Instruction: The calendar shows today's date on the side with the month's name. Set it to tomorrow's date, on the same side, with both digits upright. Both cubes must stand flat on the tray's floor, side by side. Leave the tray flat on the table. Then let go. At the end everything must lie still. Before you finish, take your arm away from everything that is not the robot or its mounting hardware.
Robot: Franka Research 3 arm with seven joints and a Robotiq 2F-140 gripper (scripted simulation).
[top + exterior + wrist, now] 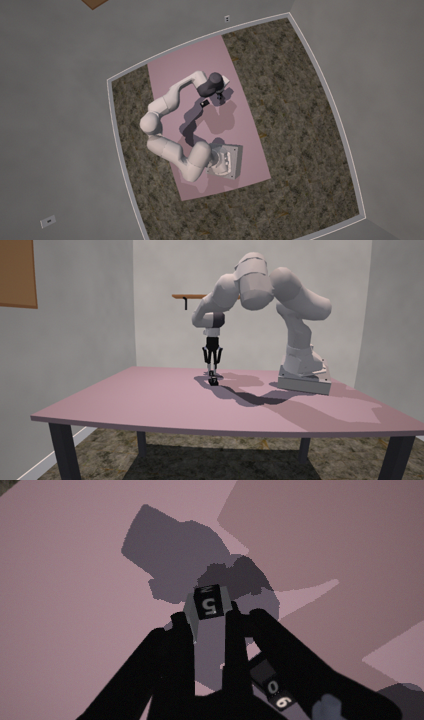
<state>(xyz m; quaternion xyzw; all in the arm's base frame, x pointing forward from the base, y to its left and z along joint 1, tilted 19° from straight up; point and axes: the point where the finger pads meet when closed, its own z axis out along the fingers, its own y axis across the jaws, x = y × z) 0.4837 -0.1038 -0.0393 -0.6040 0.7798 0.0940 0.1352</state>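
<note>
Now: hand 30 mm above the black digit cube. The rest, counted from my hand: black calendar tray (150 mm to the left, 40 mm below, 30 mm behind).
</note>
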